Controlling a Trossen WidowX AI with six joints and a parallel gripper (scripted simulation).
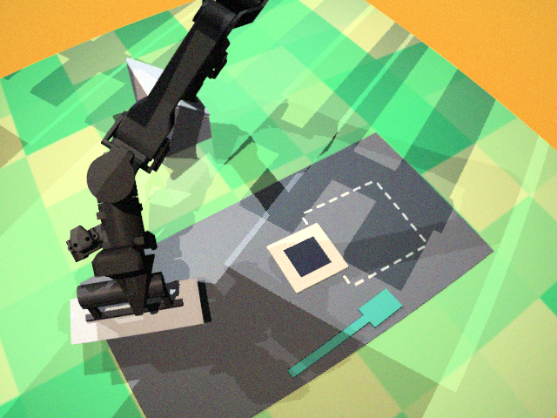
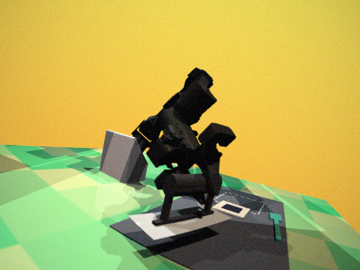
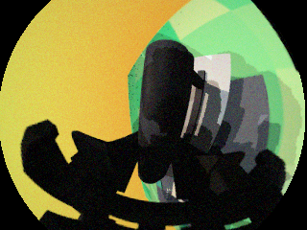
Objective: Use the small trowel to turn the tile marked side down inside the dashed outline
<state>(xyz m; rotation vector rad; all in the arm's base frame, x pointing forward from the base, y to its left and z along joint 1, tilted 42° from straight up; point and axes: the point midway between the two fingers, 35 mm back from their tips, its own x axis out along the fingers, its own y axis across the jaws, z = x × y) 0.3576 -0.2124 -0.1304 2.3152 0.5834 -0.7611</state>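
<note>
The grey mat lies 250 mm to the left of my gripper tip, 120 mm below it and 20 mm ahead of it. Also, from my gripper tip: cream tile 280 mm to the left, 100 mm below, 10 mm ahead; then teal trowel 270 mm to the left, 160 mm ahead, 100 mm below.
</note>
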